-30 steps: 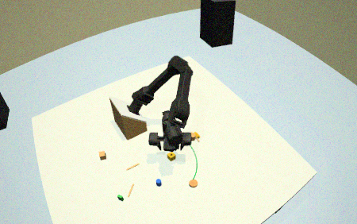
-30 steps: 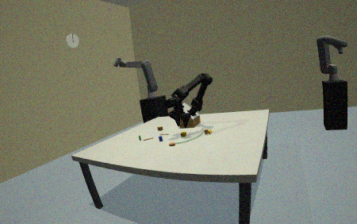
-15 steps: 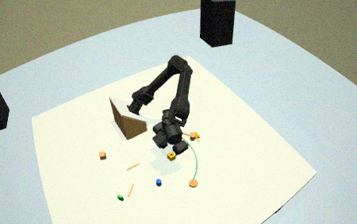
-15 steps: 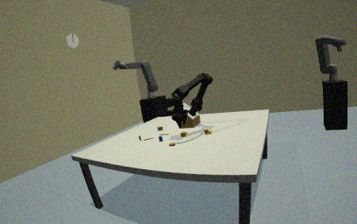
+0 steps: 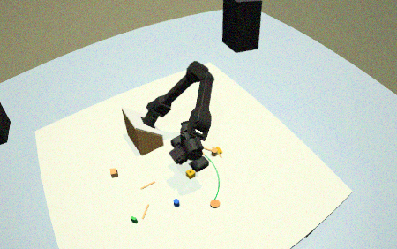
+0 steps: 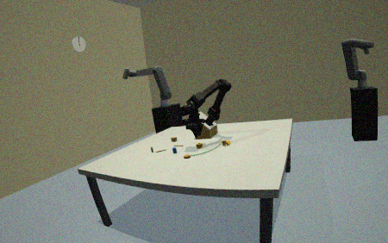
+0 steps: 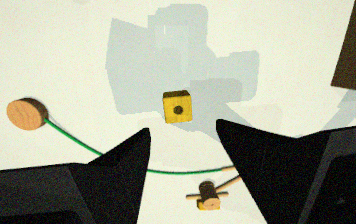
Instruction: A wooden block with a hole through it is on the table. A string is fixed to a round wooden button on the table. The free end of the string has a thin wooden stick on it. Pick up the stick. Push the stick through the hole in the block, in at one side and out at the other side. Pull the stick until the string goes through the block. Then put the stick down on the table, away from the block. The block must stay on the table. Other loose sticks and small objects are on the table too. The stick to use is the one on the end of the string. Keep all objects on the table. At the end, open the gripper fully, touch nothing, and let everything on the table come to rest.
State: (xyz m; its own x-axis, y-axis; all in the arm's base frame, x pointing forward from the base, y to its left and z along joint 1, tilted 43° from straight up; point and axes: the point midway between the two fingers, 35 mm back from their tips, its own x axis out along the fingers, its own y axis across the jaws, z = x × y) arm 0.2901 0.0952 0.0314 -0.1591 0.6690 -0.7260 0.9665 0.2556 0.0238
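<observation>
Right now the yellow block is 6 cm below my gripper tip. Also, from my gripper tip: thin wooden stick: 11 cm behind, 10 cm to the left, 7 cm below; blue cylinder: 12 cm ahead, 11 cm to the right, 6 cm below; tan cylinder: 15 cm to the left, 7 cm behind, 6 cm below.
</observation>
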